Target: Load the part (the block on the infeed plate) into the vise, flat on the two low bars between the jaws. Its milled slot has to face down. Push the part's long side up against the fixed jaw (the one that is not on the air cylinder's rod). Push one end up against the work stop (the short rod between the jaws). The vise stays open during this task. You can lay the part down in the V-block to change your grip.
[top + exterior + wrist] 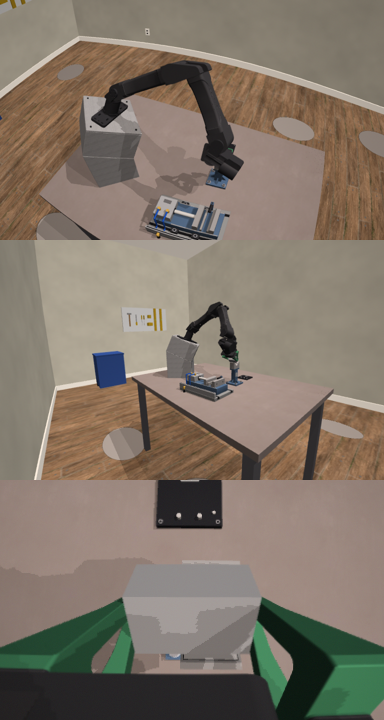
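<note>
My gripper is now right at the part. From my hand the other things lie so: black infeed plate (1 cm behind, 18 cm to the left, 17 cm below); then work stop rod (4 cm ahead, 20 cm to the right, 9 cm below); then piston rod (4 cm behind, 26 cm to the right, 10 cm below).
</note>
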